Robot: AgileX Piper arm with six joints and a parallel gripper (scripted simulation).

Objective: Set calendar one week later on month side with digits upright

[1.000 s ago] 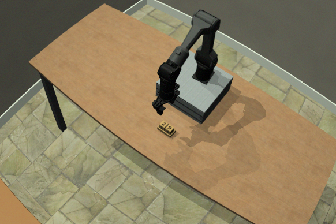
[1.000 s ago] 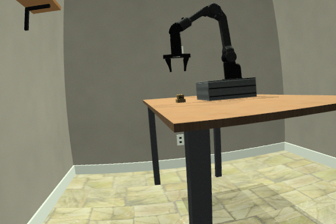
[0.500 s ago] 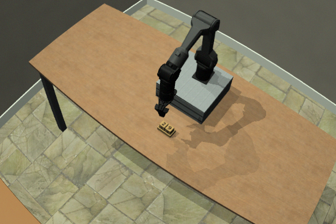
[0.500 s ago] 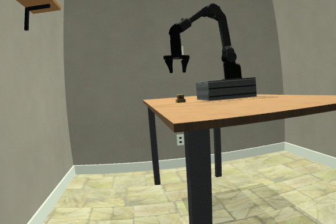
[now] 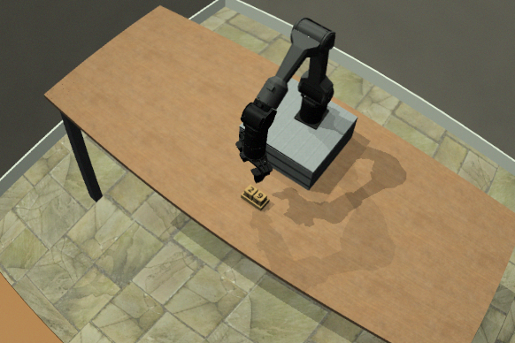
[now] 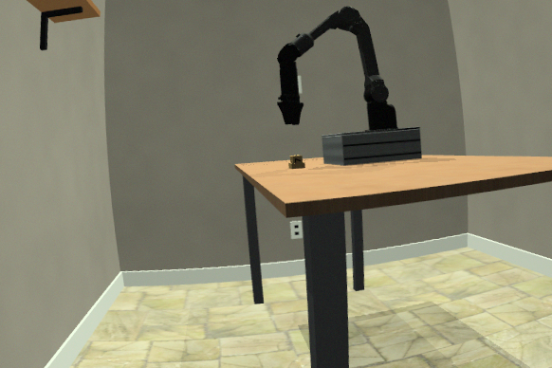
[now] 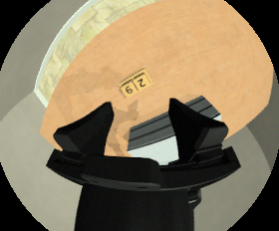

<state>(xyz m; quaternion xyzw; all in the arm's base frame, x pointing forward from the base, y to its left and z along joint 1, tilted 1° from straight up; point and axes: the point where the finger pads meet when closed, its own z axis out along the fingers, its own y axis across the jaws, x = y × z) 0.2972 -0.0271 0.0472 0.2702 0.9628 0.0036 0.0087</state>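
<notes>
My hand is 120 mm above the wooden cube. From my hand the other things lie so: tan calendar tray 140 mm below, 20 mm to the left; digit cube 120 mm below, 30 mm to the left.
</notes>
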